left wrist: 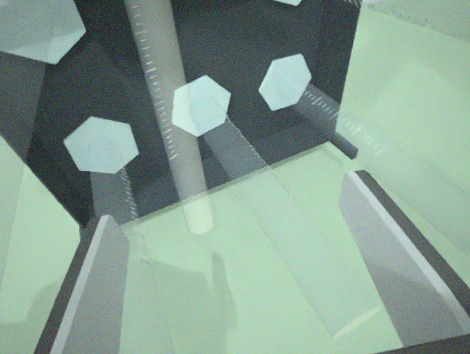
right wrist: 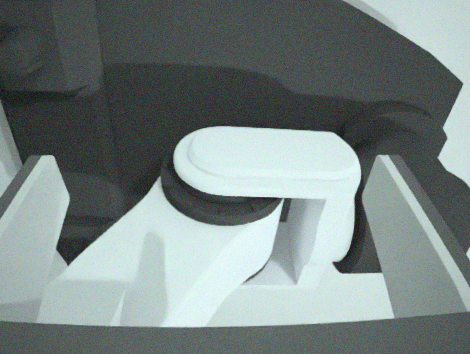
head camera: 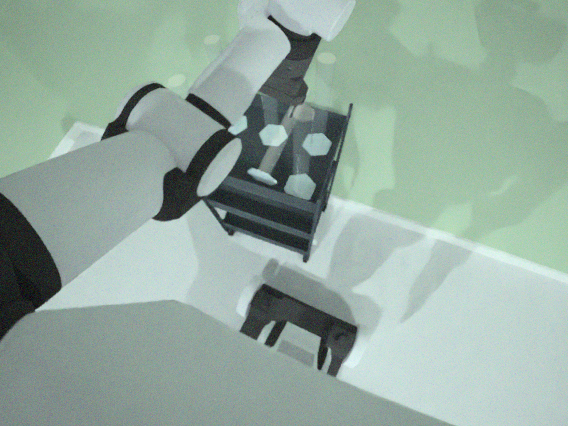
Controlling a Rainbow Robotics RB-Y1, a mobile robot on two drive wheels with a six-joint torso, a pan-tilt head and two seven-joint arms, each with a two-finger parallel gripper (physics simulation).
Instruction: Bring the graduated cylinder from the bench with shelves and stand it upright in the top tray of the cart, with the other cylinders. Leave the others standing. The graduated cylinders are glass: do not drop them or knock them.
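Frame: origin at the robot's base, x up, y back, z right, level; metres.
Seen in the pictures: left gripper, fingertip midpoint: point(left wrist: 231, 208) point(head camera: 270, 105); right gripper, fingertip midpoint: point(right wrist: 216, 176); robot's base, origin of the base link: point(head camera: 301, 321).
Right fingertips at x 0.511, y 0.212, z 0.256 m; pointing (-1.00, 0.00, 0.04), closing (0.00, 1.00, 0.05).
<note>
Offsets run from my right fingertips to a thing's top centre. "*": to the spot under its first point.
A tinted graduated cylinder {dx +0.269, dy -0.680, dz -0.548 m} point(head camera: 271, 157) point(left wrist: 167, 90) slants across the cart's top tray point(head camera: 265, 194) point(left wrist: 235, 35). Its foot {* dx +0.210, dy -0.512, dz -0.538 m} point(head camera: 262, 176) appears nearly edge-on at the near side. Whether it rests on anything is unclear. Several clear cylinders stand upright around it, with feet in the head view point(head camera: 273, 135) point(head camera: 317, 144) point(head camera: 300, 186) and in the left wrist view point(left wrist: 201, 105) point(left wrist: 101, 145) point(left wrist: 285, 82). My left gripper point(head camera: 296, 106) point(left wrist: 231, 208) is open and empty at the cart's far side, near the slanting tube's upper end. My right gripper point(right wrist: 216, 176) is open and empty, away from the cart.
The tall cart side post point(head camera: 342, 137) rises right of the tray. My left arm hides the cart's left part. A dark two-pronged part point(head camera: 305, 312) shows below the cart. White robot parts {* dx -0.218, dy +0.062, dz -0.157 m} point(right wrist: 270, 155) show past my right fingers. The bench with shelves does not show.
</note>
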